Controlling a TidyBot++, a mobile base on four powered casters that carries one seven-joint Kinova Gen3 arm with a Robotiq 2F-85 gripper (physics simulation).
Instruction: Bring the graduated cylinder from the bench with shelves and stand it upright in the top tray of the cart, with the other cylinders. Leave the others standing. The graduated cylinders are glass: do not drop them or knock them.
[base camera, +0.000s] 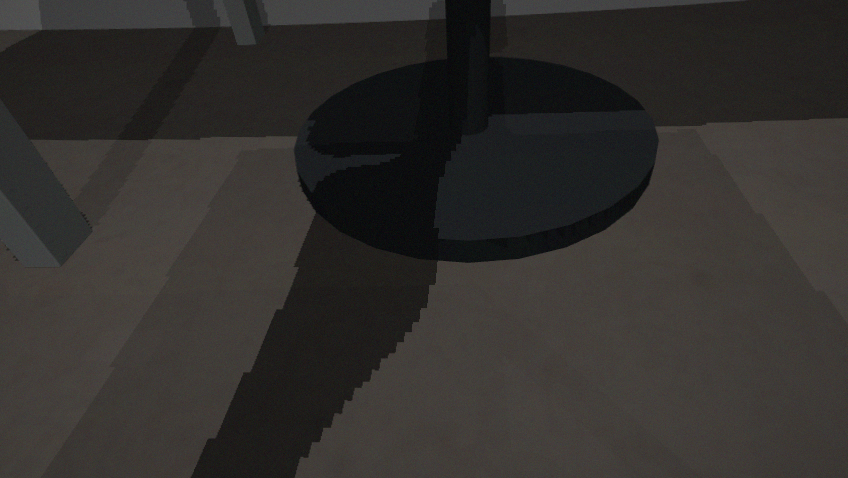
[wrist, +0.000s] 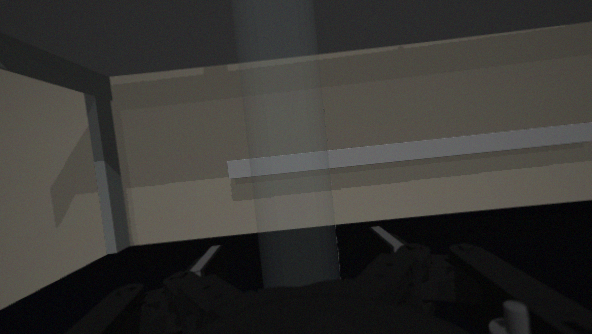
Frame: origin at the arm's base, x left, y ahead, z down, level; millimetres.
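Seen in the pictures: gripper, fingertip midpoint: (wrist: 297, 251).
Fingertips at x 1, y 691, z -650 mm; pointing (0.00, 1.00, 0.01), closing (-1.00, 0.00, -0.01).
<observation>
A point is followed by its place in that frame.
The graduated cylinder (wrist: 295, 200) @[x 0, y 659, z -687 mm] is a clear, upright glass tube close in front of the wrist camera. Its top runs out of the wrist view and its foot is hidden behind the gripper body. My gripper (wrist: 297, 251) @[x 1, y 692, z -650 mm] is open, with one fingertip on each side of the tube and a gap showing on both sides. The black bench top (wrist: 540, 232) @[x -450, y 1005, z -517 mm] stretches behind it. The cart, its top tray and the other cylinders do not show in either view.
The underside of a shelf (wrist: 150, 35) hangs above, with a grey post (wrist: 111, 200) @[x 441, y 1171, z -646 mm] at the left. A pale rail (wrist: 425, 149) @[x -328, y 1150, z -689 mm] runs along the wall. In the base view, a round black pedestal base (base camera: 546, 184) stands ahead, and a grey leg (base camera: 44, 195) @[x 419, y 518, z 328 mm] at the left.
</observation>
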